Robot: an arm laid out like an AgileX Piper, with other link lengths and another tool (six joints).
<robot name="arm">
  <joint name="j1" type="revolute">
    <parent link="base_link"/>
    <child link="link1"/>
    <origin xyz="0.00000 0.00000 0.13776"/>
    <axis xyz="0 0 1"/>
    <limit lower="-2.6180" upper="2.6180"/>
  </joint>
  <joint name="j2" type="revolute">
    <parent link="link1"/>
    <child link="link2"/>
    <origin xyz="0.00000 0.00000 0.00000" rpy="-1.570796 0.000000 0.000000"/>
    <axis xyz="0 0 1"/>
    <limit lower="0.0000" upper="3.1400"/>
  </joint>
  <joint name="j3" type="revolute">
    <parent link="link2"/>
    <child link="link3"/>
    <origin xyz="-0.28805 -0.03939 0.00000"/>
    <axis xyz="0 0 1"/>
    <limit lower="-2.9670" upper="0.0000"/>
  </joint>
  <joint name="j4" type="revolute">
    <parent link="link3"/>
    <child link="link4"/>
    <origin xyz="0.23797 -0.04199 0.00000" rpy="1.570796 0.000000 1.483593"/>
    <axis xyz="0 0 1"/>
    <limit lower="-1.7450" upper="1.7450"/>
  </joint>
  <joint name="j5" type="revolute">
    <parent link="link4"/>
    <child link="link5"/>
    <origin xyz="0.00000 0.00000 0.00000" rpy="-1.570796 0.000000 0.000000"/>
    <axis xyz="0 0 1"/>
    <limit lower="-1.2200" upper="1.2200"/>
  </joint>
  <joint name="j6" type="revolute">
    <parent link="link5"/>
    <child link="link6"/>
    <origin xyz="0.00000 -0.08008 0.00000" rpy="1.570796 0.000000 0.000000"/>
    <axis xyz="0 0 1"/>
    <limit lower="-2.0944" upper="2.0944"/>
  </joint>
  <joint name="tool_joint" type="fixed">
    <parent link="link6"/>
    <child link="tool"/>
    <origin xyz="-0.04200 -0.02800 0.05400" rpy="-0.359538 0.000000 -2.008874"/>
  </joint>
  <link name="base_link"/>
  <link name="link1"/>
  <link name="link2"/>
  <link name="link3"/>
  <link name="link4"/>
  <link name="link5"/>
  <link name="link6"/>
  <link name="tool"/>
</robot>
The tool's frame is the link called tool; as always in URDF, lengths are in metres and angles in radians.
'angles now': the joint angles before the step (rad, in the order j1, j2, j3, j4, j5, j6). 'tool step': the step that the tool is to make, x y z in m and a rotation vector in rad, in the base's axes. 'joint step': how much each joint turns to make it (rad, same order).
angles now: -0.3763, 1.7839, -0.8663, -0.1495, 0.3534, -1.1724
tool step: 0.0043, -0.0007, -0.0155, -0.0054, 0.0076, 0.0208
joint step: 0.0000, 0.0529, 0.0002, -0.0210, -0.0486, 0.0002
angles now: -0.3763, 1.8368, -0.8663, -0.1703, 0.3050, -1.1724
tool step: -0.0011, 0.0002, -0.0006, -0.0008, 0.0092, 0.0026
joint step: 0.0001, -0.0008, 0.0001, -0.0046, 0.0091, 0.0001
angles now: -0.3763, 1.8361, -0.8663, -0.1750, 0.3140, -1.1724
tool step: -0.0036, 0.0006, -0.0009, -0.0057, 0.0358, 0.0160
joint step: 0.0001, -0.0046, -0.0050, -0.0141, 0.0409, -0.0105
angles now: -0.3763, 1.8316, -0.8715, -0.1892, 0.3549, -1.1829
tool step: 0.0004, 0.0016, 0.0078, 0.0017, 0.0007, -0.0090
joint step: 0.0078, -0.0211, -0.0109, 0.0043, 0.0346, 0.0100
